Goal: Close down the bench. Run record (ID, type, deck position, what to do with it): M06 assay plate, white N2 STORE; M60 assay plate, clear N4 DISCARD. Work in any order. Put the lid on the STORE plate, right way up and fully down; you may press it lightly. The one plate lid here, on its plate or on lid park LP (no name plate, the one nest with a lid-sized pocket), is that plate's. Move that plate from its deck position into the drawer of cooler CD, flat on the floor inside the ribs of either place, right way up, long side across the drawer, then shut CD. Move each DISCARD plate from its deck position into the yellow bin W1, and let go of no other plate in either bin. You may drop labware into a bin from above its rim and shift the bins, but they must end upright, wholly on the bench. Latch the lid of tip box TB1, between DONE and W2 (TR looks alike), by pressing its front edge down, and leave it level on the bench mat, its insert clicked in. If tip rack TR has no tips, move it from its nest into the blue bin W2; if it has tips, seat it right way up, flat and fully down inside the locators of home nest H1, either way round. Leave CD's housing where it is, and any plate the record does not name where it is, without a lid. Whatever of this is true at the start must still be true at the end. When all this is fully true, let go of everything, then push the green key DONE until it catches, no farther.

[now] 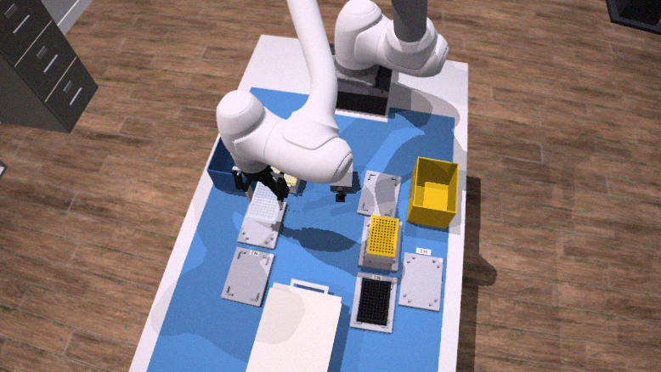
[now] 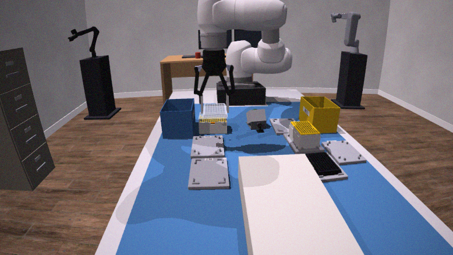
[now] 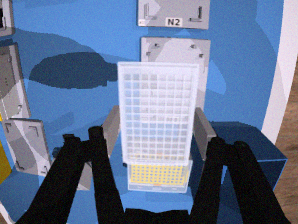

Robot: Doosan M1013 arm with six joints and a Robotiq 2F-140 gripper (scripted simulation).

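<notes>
Now: the yellow bin W1 20 cm behind my hand, 47 cm to the left of it and 13 cm below it. The rest, counted from my hand: nest N4: 1 cm ahead, 3 cm to the right, 16 cm below; then clear assay plate: 2 cm below; then tip box TB1: 16 cm behind, 2 cm to the right, 12 cm below.
</notes>
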